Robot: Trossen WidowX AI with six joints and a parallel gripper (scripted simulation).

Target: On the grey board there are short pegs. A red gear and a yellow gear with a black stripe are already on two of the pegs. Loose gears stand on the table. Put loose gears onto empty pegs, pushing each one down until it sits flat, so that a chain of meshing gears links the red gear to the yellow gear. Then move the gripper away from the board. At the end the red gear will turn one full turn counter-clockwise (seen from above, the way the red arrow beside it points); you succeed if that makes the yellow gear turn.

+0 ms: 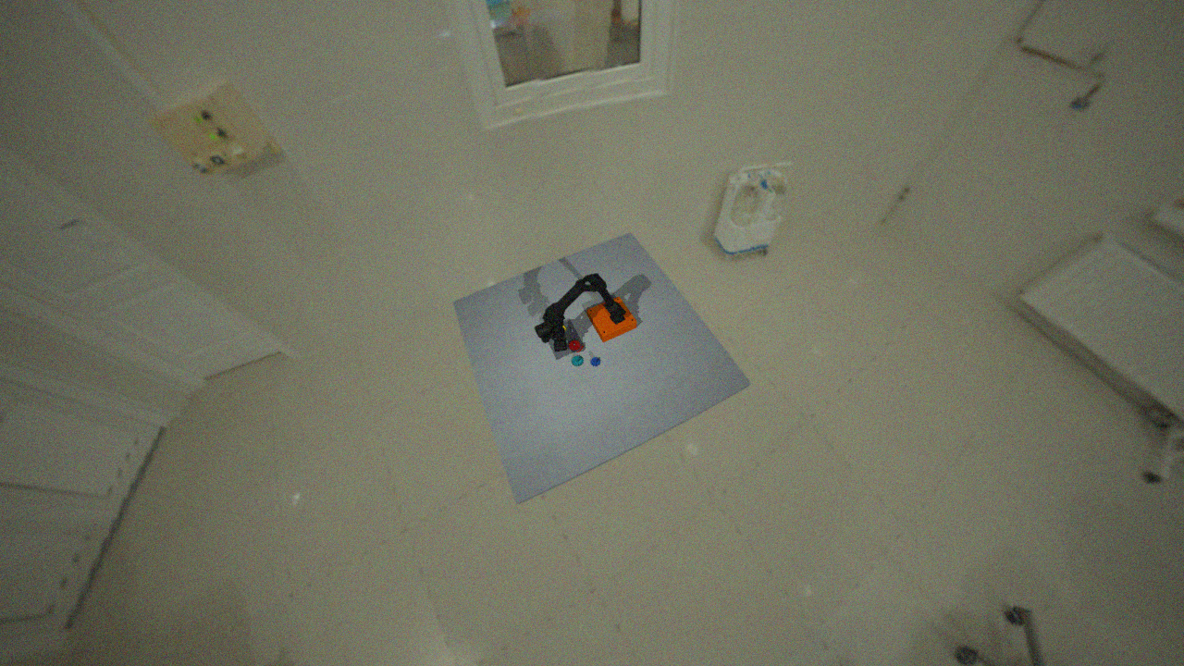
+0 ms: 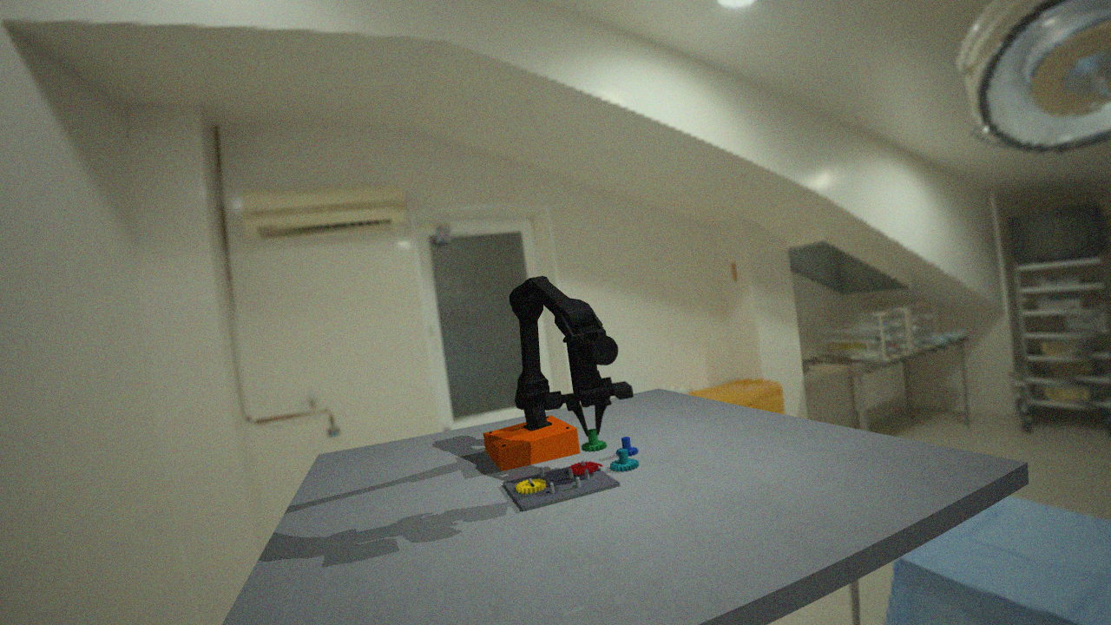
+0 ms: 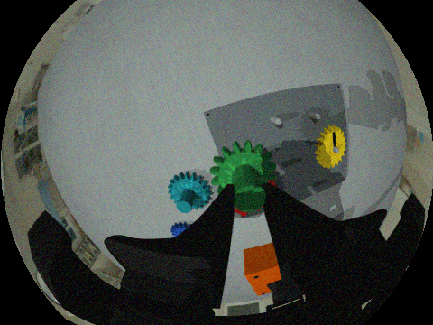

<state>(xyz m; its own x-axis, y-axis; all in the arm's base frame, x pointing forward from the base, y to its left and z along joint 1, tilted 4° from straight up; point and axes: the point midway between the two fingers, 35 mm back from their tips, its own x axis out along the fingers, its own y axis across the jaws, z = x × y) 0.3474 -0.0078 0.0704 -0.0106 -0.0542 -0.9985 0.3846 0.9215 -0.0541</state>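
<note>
My gripper tip is 9 cm above the red gear and 7 cm past it. Also, from my gripper tip: teal gear (9 cm to the left, 9 cm below, 4 cm behind); then red arrow (9 cm below, 8 cm behind, 4 cm to the left); then green gear (1 cm below).
</note>
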